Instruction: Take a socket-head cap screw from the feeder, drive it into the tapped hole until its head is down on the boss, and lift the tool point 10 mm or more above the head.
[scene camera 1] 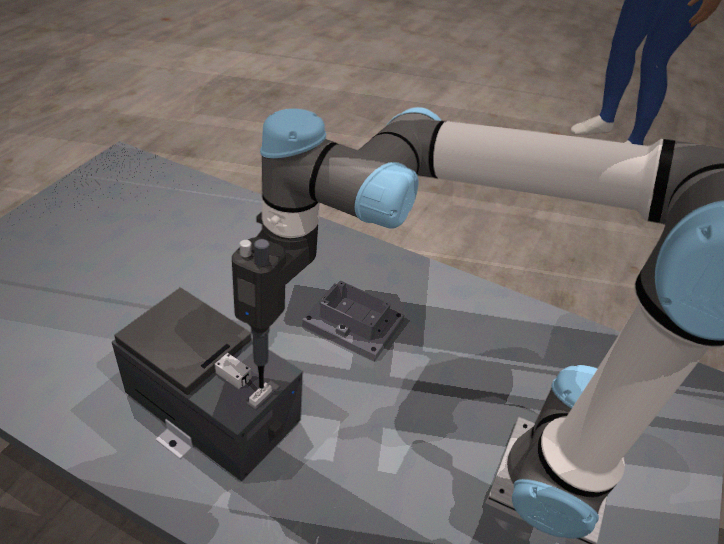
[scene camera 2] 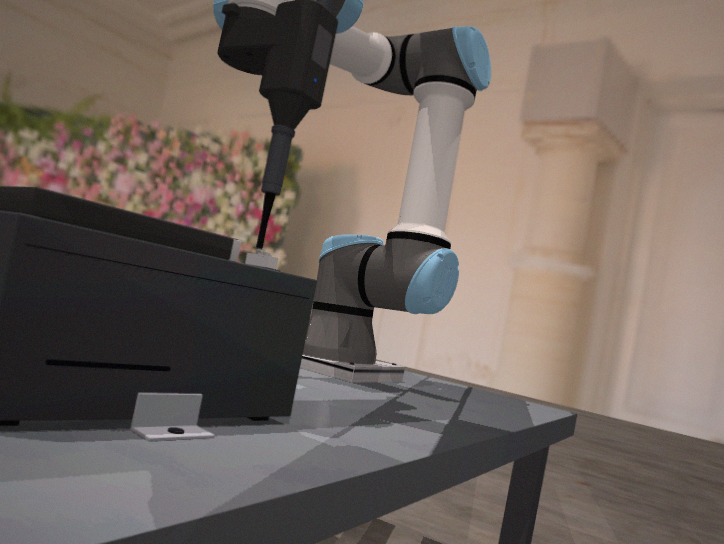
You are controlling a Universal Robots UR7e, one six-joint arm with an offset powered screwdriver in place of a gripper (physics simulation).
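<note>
The black screw feeder (scene camera 1: 175, 397) (scene camera 2: 152, 321) stands on the table. A small white pick-up block (scene camera 1: 255, 399) (scene camera 2: 261, 261) sits on its top near the right end, with a white housing (scene camera 1: 232, 369) beside it. My screwdriver (scene camera 1: 261, 386) (scene camera 2: 259, 248) stands nearly upright, its thin black bit reaching down to the top of the pick-up block. The bit tip is too small to tell whether a screw is on it. A dark grey open box (scene camera 1: 351, 321) on a base plate (scene camera 1: 359, 345) lies behind and right of the feeder in scene camera 1. Which hole is tapped cannot be told.
The arm's base plate (scene camera 1: 503, 490) (scene camera 2: 374, 372) is fixed to the table (scene camera 1: 351, 497) (scene camera 2: 351, 473). A raised dark lid (scene camera 1: 181, 339) (scene camera 2: 111, 222) covers the feeder's far end. A metal bracket (scene camera 1: 175, 438) (scene camera 2: 166, 412) stands at its side. A person's legs (scene camera 1: 643, 70) show on the floor beyond.
</note>
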